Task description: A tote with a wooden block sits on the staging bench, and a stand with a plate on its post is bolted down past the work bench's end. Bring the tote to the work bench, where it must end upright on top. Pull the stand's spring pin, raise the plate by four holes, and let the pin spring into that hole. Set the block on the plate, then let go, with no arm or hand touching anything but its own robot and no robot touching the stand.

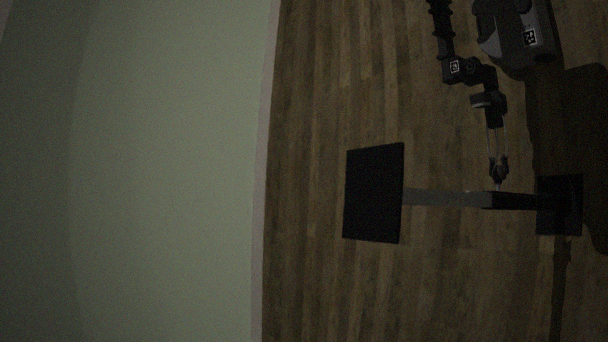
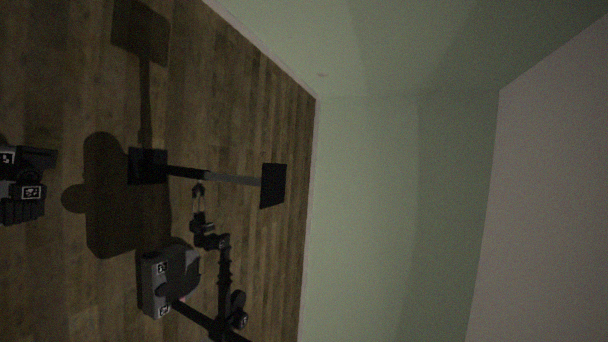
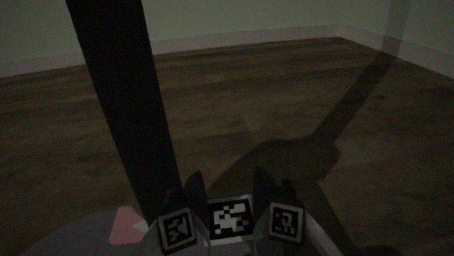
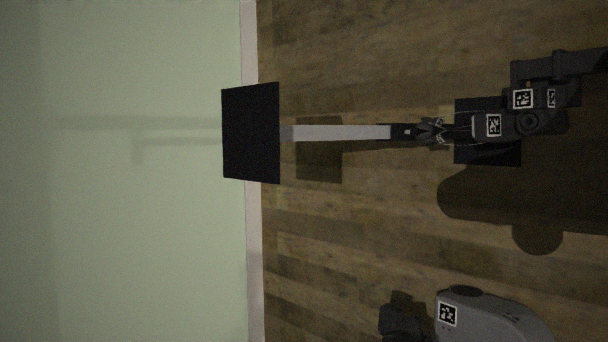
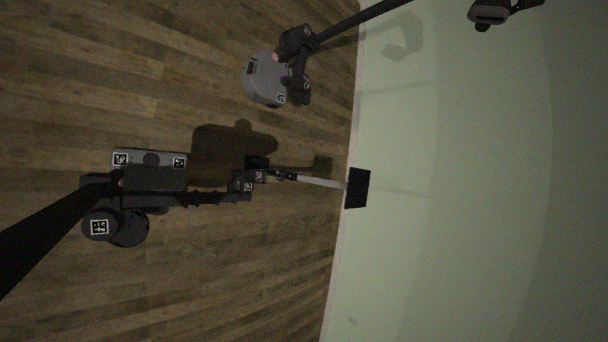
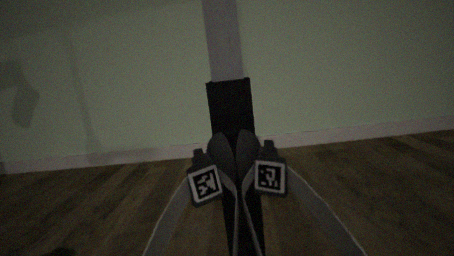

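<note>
The stand's black plate (image 1: 372, 192) (image 2: 273, 185) (image 4: 250, 132) (image 5: 357, 187) sits on top of its pale inner post (image 1: 445, 196) (image 4: 340, 133) (image 5: 320, 181), which rises from a dark sleeve (image 6: 230, 102). The r2 gripper (image 1: 499, 171) (image 2: 198, 190) (image 4: 426, 131) (image 6: 233, 144) is at the sleeve, its fingertips closed together around the spring pin's outer end; a short pale bit of the pin (image 4: 407, 132) shows between tips and sleeve. The r1 gripper (image 3: 228, 184) has a gap between its fingers, stands open and empty above its own base, away from the stand. Tote, block and benches do not show.
The r1 base (image 4: 485, 315) (image 5: 265, 80) stands to one side of the stand, its own mast (image 3: 125, 100) close to its fingers. The r2 base (image 2: 170, 280) (image 5: 150, 172) stands behind its extended arm. A pale green wall (image 4: 125, 225) rises beyond the stand.
</note>
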